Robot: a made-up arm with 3 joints. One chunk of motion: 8 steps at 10 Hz.
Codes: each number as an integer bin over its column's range. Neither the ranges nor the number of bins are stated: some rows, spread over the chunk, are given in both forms.
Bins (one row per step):
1: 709 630 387
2: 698 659 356
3: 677 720 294
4: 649 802 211
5: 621 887 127
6: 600 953 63
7: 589 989 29
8: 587 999 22
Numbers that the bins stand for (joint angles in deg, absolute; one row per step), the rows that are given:
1: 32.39 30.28 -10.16
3: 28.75 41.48 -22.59
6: 20.01 70.48 -53.46
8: 18.53 76.21 -58.94
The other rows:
2: 31.14 33.89 -14.31
4: 25.57 51.69 -33.68
5: 22.39 62.27 -44.91
7: 18.76 74.97 -58.00

